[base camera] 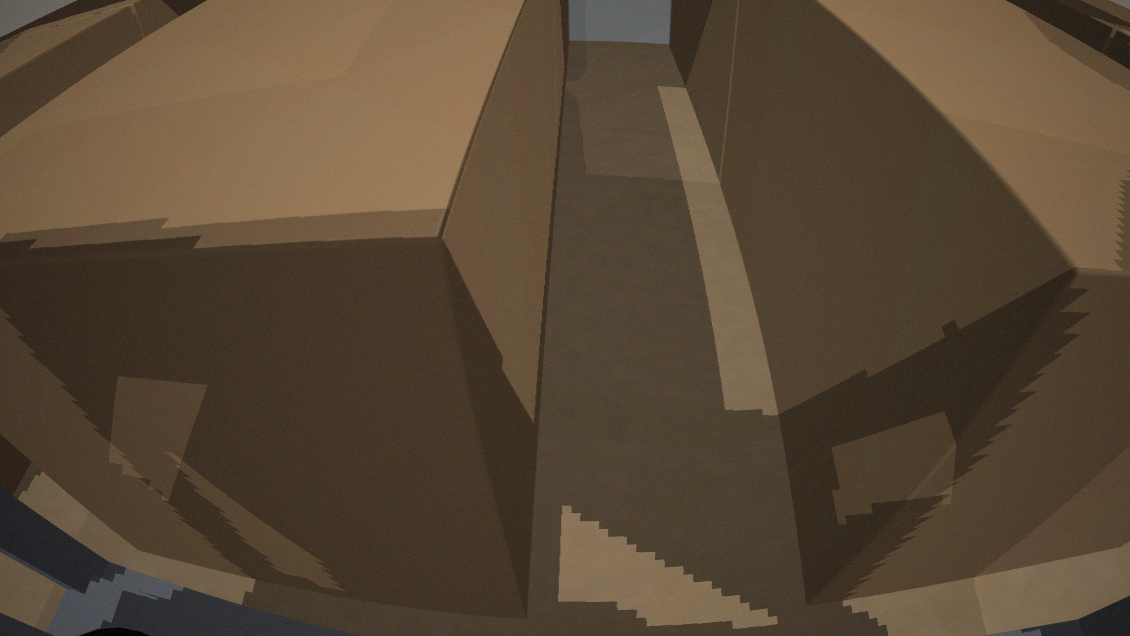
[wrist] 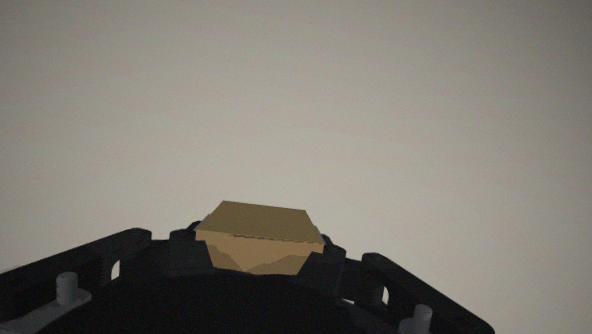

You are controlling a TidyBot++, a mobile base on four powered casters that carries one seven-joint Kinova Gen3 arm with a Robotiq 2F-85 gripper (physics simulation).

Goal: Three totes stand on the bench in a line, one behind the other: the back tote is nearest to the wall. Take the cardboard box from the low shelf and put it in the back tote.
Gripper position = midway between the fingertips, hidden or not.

Labels:
gripper: wrist 261,235; not seen in the base camera view (out of frame)
cardboard box: wrist 257,239; not seen in the base camera view (out of frame)

